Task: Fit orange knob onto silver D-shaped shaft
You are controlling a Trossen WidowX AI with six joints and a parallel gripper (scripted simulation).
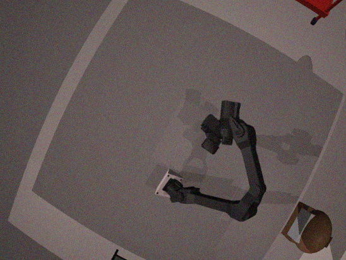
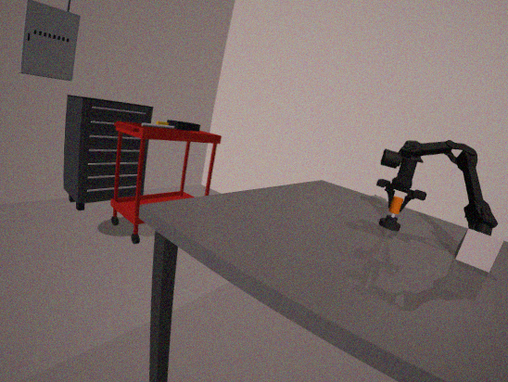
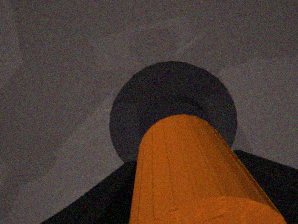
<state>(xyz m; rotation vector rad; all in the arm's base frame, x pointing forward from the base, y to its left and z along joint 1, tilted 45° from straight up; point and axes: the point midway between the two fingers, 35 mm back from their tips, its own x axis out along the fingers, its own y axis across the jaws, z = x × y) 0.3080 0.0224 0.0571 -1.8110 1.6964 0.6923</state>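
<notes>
Now: gripper tip 3 cm below the orange knob. The rest, counted from my gripper tip: dark round pedestal: 4 cm below.
</notes>
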